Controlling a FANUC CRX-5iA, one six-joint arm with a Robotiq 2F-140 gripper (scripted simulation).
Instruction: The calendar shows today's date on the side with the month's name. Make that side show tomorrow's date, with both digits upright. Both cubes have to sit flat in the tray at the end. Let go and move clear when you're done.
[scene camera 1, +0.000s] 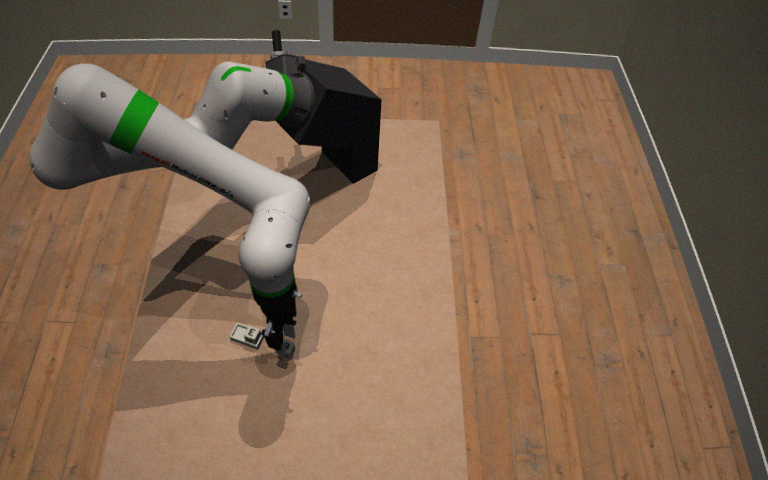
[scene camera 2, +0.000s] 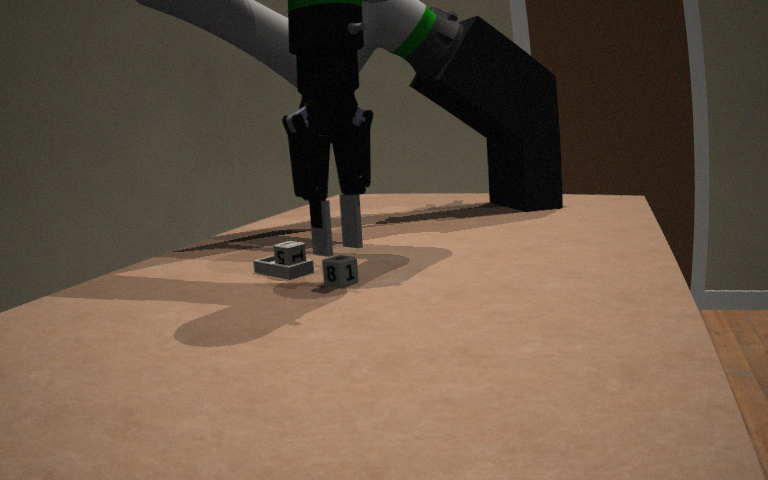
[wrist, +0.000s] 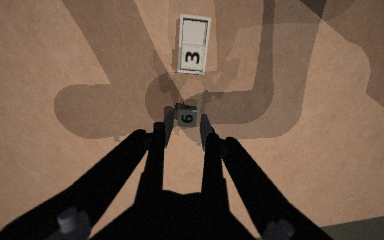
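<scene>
Scene camera 2 gives me my gripper (scene camera 2: 338, 250), together with a grey number cube (scene camera 2: 340, 270) and a grey calendar tray (scene camera 2: 281, 271). In the wrist view I see the tray (wrist: 195, 30) again, and my gripper (wrist: 187, 120) is there as well.
</scene>
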